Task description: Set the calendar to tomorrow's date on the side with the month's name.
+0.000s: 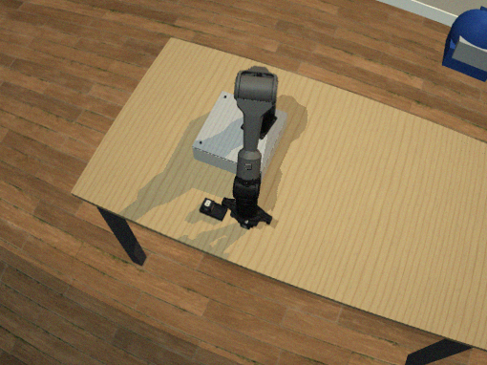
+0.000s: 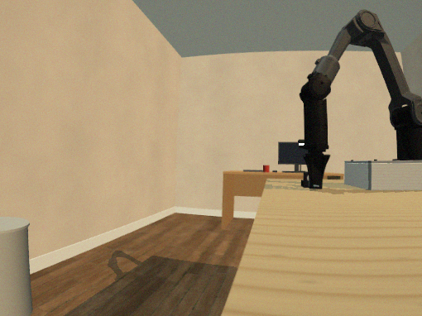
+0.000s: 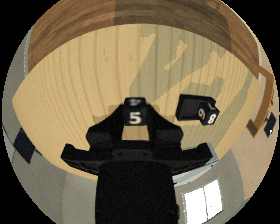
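My hand is right at the black calendar cube. Round my hand: calendar tray 110 mm to the right, 10 mm below, 10 mm ahead.
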